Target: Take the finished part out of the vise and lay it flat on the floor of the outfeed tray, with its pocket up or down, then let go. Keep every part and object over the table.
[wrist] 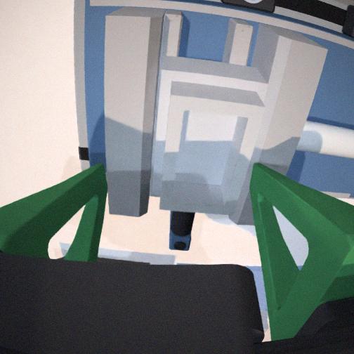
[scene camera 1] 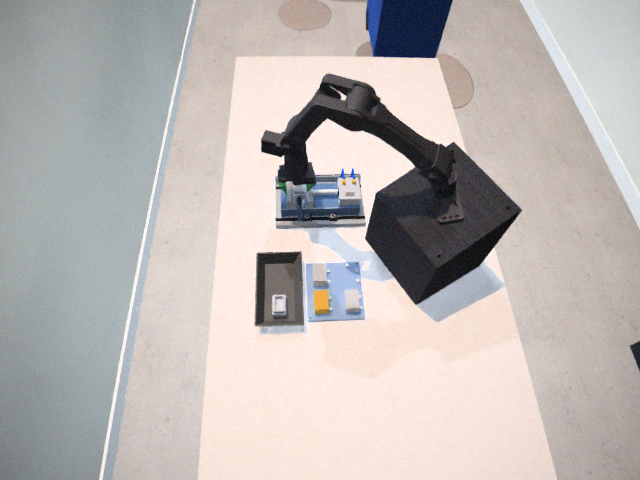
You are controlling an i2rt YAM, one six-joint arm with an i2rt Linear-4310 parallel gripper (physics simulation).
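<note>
The finished part is light grey with a rectangular pocket facing up. It sits between the two grey jaws of the vise. In the scene view the arm largely hides it. My gripper points down over the left end of the vise. Its green fingers are open, one to each side of the part and jaws in the wrist view, with nothing gripped. The dark outfeed tray stands in front of the vise, and a small white pocketed part lies pocket up near its front end.
A light blue board right beside the tray carries two grey blocks and an orange block. A white box with yellow and blue nozzles stands at the vise's right end. The black robot base is at the right.
</note>
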